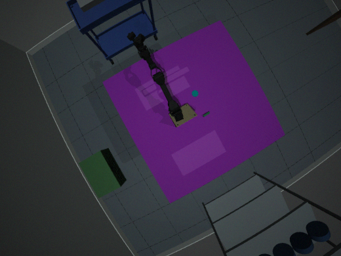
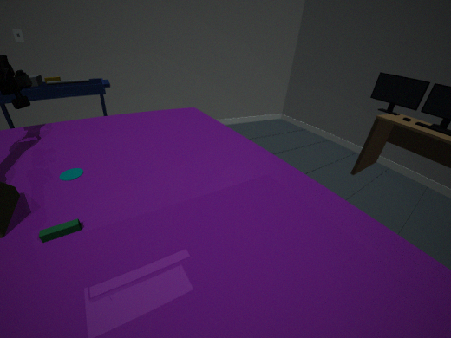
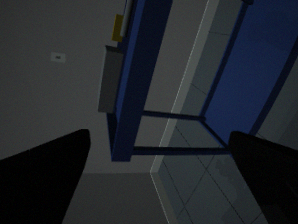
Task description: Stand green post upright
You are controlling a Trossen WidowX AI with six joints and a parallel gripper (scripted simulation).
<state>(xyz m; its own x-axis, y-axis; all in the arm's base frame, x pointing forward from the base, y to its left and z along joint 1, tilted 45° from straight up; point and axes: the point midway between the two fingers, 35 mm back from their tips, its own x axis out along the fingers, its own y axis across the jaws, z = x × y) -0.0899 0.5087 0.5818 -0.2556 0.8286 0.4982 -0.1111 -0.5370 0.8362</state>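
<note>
The green post lies 870 mm to the right of my gripper tip, 350 mm ahead of it and 130 mm below it. The rest, counted from my gripper tip: cyan circle (650 mm to the right, 330 mm ahead, 140 mm below).
</note>
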